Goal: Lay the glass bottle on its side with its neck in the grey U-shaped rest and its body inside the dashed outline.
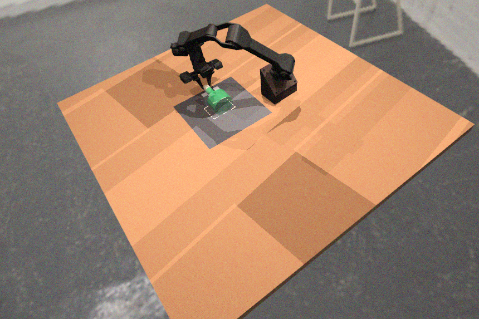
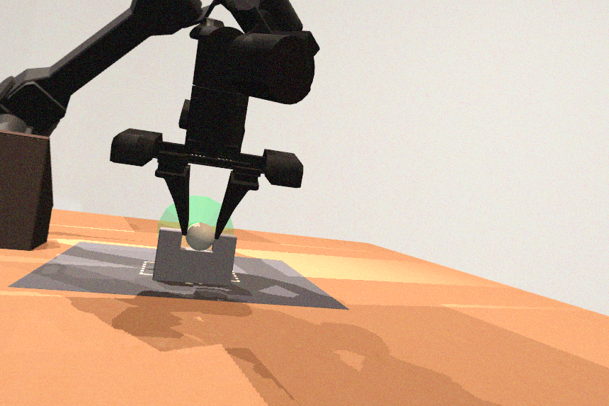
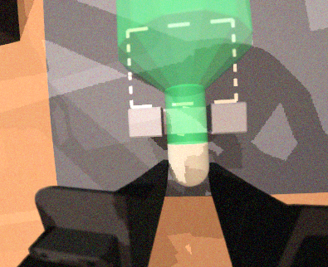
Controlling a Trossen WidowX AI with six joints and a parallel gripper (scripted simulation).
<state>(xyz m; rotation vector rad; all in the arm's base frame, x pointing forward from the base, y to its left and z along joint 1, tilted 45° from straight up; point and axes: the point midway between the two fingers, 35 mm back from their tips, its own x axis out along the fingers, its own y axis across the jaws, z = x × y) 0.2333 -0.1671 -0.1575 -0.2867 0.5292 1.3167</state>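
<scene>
The green glass bottle lies 1 cm ahead of my gripper tip and 5 cm to the left of it. From my gripper tip the other things lie so: grey mat (2 cm ahead, 11 cm to the left, 6 cm below).
</scene>
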